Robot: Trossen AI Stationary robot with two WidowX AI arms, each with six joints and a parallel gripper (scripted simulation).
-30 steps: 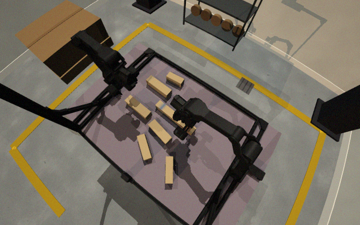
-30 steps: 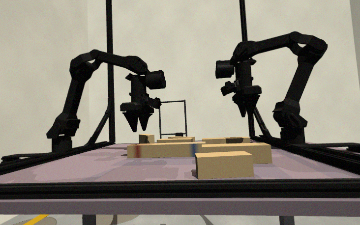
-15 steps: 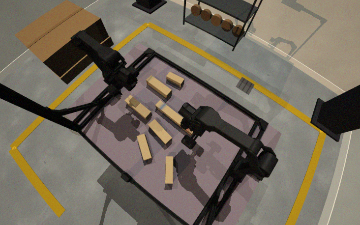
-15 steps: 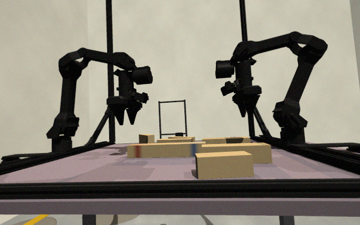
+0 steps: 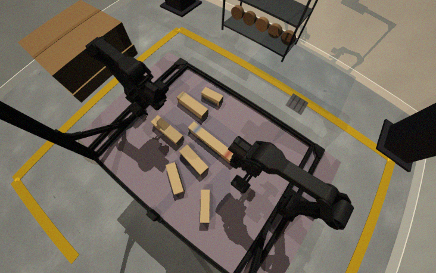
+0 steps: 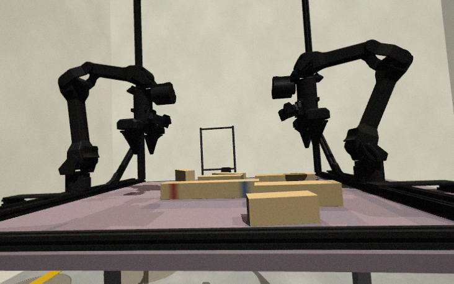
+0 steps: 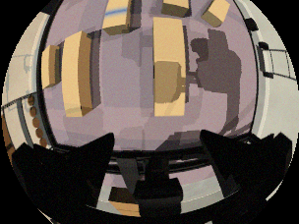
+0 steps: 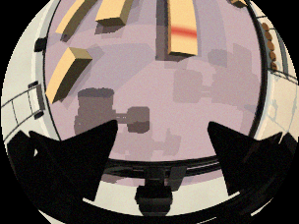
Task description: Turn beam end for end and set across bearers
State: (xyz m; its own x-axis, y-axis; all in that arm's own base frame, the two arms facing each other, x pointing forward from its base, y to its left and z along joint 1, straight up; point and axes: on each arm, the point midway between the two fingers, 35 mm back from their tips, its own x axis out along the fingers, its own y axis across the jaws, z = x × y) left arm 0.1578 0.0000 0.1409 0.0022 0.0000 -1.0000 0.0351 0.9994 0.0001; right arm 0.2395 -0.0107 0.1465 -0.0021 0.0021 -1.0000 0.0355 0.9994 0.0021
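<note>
The beam is 60 mm ahead of my left hand, 300 mm to the right of it and 140 mm below it.
</note>
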